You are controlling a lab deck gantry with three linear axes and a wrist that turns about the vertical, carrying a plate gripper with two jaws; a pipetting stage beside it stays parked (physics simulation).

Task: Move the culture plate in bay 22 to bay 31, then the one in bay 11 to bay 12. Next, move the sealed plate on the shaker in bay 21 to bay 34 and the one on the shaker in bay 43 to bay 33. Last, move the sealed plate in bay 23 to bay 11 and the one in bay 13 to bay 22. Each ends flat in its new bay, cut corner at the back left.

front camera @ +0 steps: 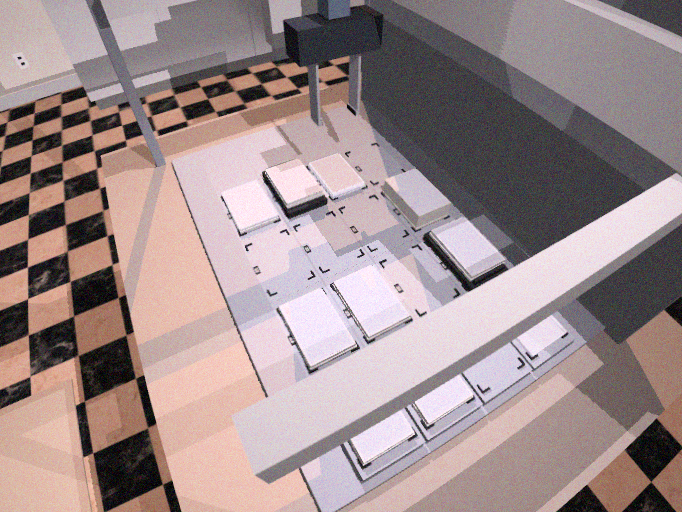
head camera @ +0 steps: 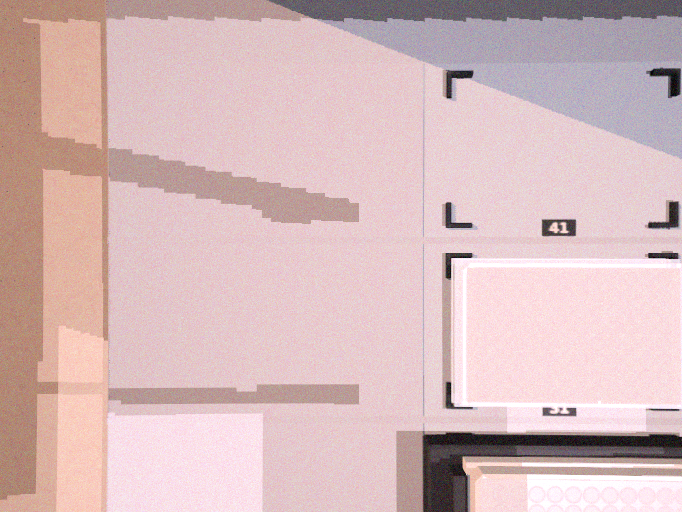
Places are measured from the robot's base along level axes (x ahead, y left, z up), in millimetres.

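Pixels of known places: gripper, fingertip midpoint: [front camera: 335, 116]; robot's base, link origin: [front camera: 222, 197].
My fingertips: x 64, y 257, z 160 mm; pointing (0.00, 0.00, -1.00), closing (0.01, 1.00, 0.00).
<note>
For each thing: its top centre in the pictures, then the offset to it from my fingertips. "spot": a spot on its surface instead.
- bay 23, surface spot: [front camera: 370, 300] spot: 146 mm down, 332 mm ahead, 110 mm right
- bay 13, surface spot: [front camera: 317, 327] spot: 146 mm down, 334 mm ahead, 214 mm right
- tall block, top centre: [front camera: 417, 190] 118 mm down, 164 mm ahead, 107 mm left
My gripper [front camera: 334, 117] is open and empty, raised over the far left end of the deck. The culture plate [front camera: 336, 175] [head camera: 567, 336] lies flat in bay 31; its cut corner is hard to make out. Another culture plate [front camera: 250, 206] is in bay 11. A sealed plate [front camera: 294, 181] [head camera: 605, 496] sits on the black shaker in bay 21, and another sealed plate [front camera: 465, 248] on the shaker in bay 43. Plates also lie in bay 23 [front camera: 370, 300] and bay 13 [front camera: 317, 327]. Bays 22, 12, 33 and 34 are empty.
A tall block [front camera: 415, 195] stands in bay 42. Plates [front camera: 382, 438] [front camera: 443, 399] [front camera: 542, 335] stand in bays 14, 24 and 44. A pale beam [front camera: 462, 336] crosses the front view. Bay 41 holds no plate. A thin post [front camera: 132, 90] rises at the left.
</note>
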